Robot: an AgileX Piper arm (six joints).
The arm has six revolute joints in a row. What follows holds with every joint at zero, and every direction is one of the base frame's.
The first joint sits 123 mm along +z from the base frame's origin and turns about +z.
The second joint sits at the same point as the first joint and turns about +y.
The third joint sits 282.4 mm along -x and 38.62 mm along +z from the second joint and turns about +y.
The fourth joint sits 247.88 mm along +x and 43.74 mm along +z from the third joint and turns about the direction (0.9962, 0, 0.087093).
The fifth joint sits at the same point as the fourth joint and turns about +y.
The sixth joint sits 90.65 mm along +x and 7.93 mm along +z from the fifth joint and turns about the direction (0.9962, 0, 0.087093).
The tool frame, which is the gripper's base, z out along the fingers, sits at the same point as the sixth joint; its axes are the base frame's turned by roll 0, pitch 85 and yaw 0 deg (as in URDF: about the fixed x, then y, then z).
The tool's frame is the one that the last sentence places.
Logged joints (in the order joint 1, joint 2, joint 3, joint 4, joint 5, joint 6), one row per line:
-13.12, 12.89, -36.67, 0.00, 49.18, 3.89
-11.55, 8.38, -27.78, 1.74, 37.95, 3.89
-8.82, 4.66, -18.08, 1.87, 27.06, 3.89
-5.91, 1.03, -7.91, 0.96, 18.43, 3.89
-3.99, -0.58, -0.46, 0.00, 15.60, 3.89
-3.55, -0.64, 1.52, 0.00, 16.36, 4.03
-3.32, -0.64, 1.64, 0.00, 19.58, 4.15
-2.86, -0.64, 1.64, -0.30, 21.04, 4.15
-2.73, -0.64, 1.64, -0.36, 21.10, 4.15
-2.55, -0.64, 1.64, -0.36, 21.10, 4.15
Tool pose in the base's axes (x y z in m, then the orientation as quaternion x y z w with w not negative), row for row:
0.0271, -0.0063, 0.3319, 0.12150, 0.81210, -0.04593, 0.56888
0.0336, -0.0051, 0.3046, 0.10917, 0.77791, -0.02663, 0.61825
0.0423, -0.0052, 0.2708, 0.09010, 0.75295, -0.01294, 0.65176
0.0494, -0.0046, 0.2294, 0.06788, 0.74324, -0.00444, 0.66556
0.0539, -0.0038, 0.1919, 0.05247, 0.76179, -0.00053, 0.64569
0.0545, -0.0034, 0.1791, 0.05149, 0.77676, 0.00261, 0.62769
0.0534, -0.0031, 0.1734, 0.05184, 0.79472, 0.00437, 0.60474
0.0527, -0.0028, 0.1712, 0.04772, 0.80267, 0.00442, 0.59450
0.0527, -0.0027, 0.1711, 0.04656, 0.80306, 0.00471, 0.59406
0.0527, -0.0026, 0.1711, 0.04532, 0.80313, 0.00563, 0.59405
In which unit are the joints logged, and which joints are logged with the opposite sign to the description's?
The joints are logged in degrees. Opposite sign: none.
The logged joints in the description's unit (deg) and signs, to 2 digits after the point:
-13.12, 12.89, -36.67, 0.00, 49.18, 3.89
-11.55, 8.38, -27.78, 1.74, 37.95, 3.89
-8.82, 4.66, -18.08, 1.87, 27.06, 3.89
-5.91, 1.03, -7.91, 0.96, 18.43, 3.89
-3.99, -0.58, -0.46, 0.00, 15.60, 3.89
-3.55, -0.64, 1.52, 0.00, 16.36, 4.03
-3.32, -0.64, 1.64, 0.00, 19.58, 4.15
-2.86, -0.64, 1.64, -0.30, 21.04, 4.15
-2.73, -0.64, 1.64, -0.36, 21.10, 4.15
-2.55, -0.64, 1.64, -0.36, 21.10, 4.15

